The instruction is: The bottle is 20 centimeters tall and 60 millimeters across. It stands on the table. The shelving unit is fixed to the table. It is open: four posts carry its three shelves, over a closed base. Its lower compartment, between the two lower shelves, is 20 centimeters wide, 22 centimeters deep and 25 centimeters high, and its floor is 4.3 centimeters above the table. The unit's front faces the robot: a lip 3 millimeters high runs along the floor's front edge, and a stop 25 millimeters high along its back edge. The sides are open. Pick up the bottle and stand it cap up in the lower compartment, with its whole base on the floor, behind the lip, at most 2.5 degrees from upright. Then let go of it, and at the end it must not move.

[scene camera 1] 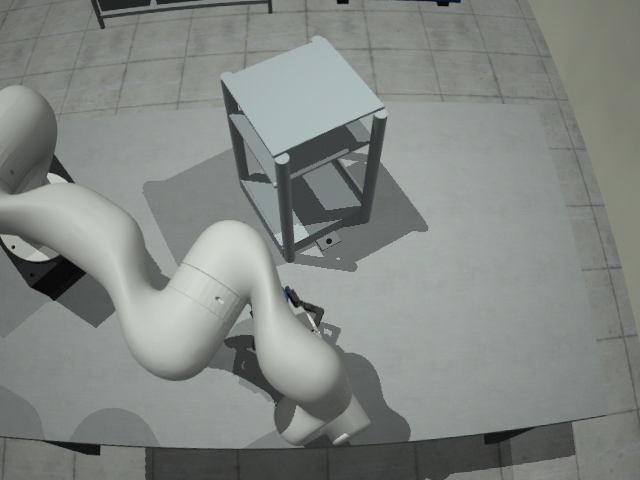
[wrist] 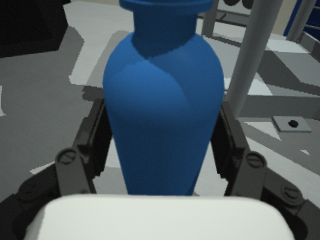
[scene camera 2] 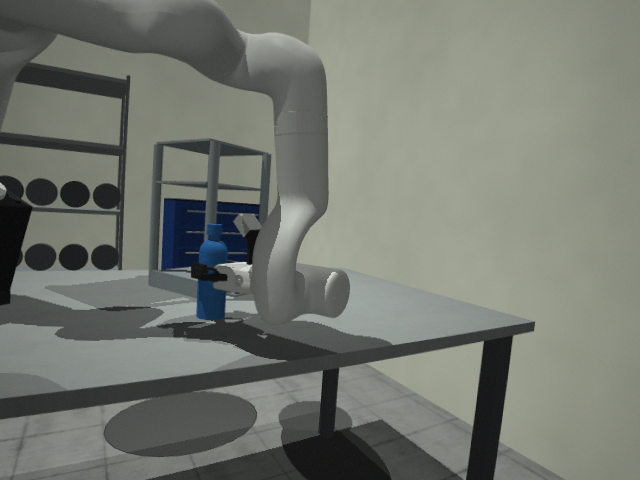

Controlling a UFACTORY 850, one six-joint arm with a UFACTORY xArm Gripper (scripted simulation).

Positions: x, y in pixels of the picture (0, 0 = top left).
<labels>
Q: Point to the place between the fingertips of the gripper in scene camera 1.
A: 269, 297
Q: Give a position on a shelving unit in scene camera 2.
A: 182, 283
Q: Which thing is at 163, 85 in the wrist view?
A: A bottle.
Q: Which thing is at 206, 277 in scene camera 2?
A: The gripper.
</labels>
